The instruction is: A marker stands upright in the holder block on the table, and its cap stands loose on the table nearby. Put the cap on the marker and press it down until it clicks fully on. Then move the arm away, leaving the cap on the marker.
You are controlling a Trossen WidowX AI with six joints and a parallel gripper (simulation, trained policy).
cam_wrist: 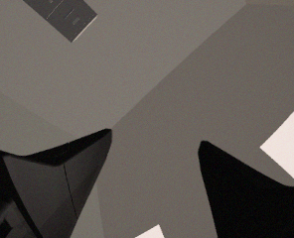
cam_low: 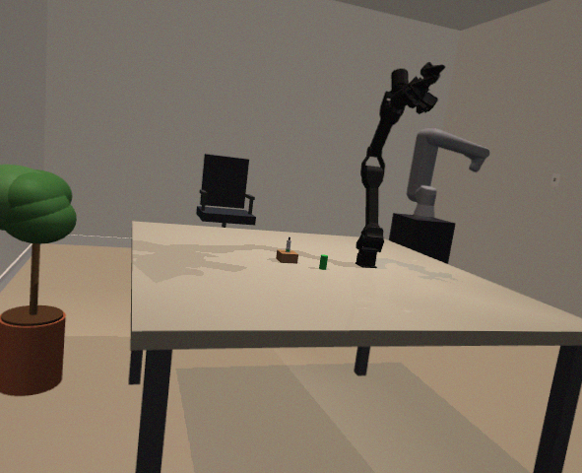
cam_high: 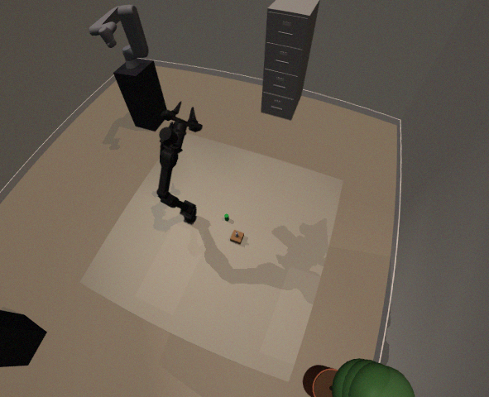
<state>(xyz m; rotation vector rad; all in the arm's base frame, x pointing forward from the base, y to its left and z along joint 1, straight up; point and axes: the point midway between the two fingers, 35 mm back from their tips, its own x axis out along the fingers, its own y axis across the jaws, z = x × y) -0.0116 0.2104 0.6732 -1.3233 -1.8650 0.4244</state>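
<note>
Right now my gripper tip is 66 cm above the green cap, 23 cm short of it and 16 cm to the left of it. From my gripper tip the other things lie so: brown holder block (67 cm below, 33 cm ahead, 25 cm to the right); grey marker (62 cm below, 33 cm ahead, 25 cm to the right).
</note>
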